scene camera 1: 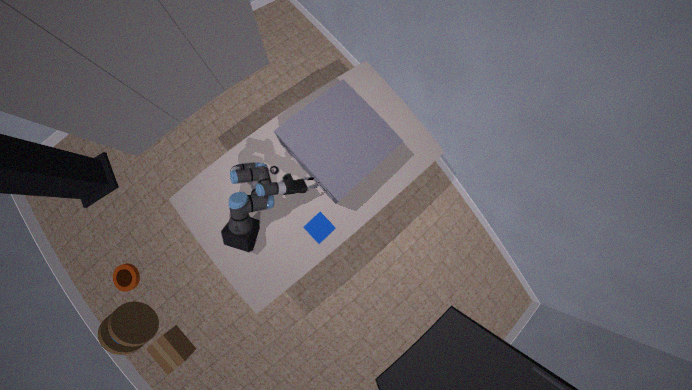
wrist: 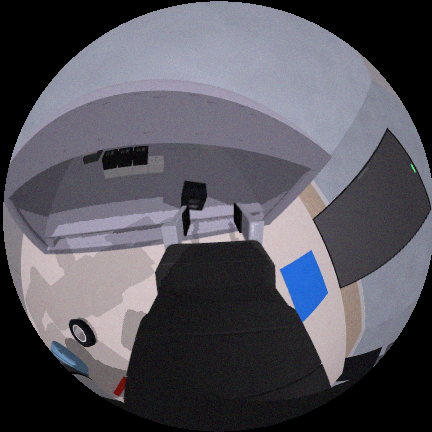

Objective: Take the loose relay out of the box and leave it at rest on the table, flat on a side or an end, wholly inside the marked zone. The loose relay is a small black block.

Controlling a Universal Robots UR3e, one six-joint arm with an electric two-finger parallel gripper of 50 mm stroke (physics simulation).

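Where they show: gripper, between the fingertips: (scene camera 1: pixel 315 182) (wrist: pixel 211 213); arm's base, origin of its link: (scene camera 1: pixel 240 225).
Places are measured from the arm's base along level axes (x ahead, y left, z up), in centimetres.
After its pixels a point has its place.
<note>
The loose relay (wrist: pixel 194 195) @(x 52.3, y 1.7, z -4.2 cm), a small black block, is inside the box in the wrist view, just beyond the left fingertip and left of the middle of the gap. It does not show in the scene view. The grey box (scene camera 1: pixel 340 140) @(x 69.7, y 11.8, z 9.9 cm) (wrist: pixel 175 117) @(x 47.4, y 5.8, z 8.1 cm) stands on the table with its open side facing the arm. My gripper (scene camera 1: pixel 314 182) @(x 47.8, y 0.5, z -1.8 cm) (wrist: pixel 211 213) @(x 47.8, y 0.5, z -1.8 cm) is open and empty, with its fingertips at the box's open side; the scene view does not show clearly how far in they reach. The marked zone, a blue square (scene camera 1: pixel 319 227) @(x 36.5, y -23.3, z -10.2 cm) (wrist: pixel 306 286) @(x 36.0, y -22.4, z -10.2 cm), lies on the table to the right of the gripper in the wrist view.
Several black blocks (wrist: pixel 125 157) @(x 59.3, y 14.4, z -3.3 cm) sit in a row inside the box, with a pale block (wrist: pixel 156 164) @(x 60.5, y 8.6, z -5.5 cm) beside them. The box's lower front edge and side walls border the opening. A dark ring-shaped object (scene camera 1: pixel 274 170) @(x 30.3, y 19.4, z -8.4 cm) (wrist: pixel 81 332) @(x 30.7, y 19.9, z -8.4 cm) is on the table near the arm.
</note>
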